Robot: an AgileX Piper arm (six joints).
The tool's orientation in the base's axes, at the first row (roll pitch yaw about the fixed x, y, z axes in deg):
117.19 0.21 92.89
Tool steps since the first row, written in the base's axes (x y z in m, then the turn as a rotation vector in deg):
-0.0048 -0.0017 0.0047 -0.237 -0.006 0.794
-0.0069 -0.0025 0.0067 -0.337 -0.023 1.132
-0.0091 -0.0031 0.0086 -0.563 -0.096 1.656
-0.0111 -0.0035 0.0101 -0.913 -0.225 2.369
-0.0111 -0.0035 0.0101 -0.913 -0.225 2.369
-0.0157 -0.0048 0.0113 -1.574 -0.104 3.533
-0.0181 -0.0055 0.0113 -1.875 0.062 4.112
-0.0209 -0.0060 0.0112 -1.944 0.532 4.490
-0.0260 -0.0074 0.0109 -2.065 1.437 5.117
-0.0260 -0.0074 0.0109 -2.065 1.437 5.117
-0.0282 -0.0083 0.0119 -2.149 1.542 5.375
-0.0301 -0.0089 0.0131 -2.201 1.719 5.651
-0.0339 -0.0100 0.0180 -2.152 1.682 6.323
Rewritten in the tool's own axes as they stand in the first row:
-0.0015 0.0019 -0.0065 0.003 0.598 -0.574
-0.0022 0.0027 -0.0093 -0.010 0.853 -0.818
-0.0027 0.0034 -0.0121 -0.074 1.214 -1.261
-0.0030 0.0038 -0.0146 -0.187 1.685 -1.903
-0.0030 0.0038 -0.0146 -0.187 1.685 -1.903
-0.0040 0.0028 -0.0193 -0.037 2.422 -3.017
-0.0046 0.0016 -0.0215 0.141 2.804 -3.542
-0.0050 0.0003 -0.0239 0.613 3.121 -3.756
-0.0061 -0.0024 -0.0284 1.521 3.647 -4.111
-0.0061 -0.0024 -0.0284 1.521 3.647 -4.111
-0.0069 -0.0025 -0.0309 1.629 3.841 -4.299
-0.0074 -0.0023 -0.0331 1.807 4.068 -4.463
-0.0083 0.0003 -0.0388 1.765 4.687 -4.729

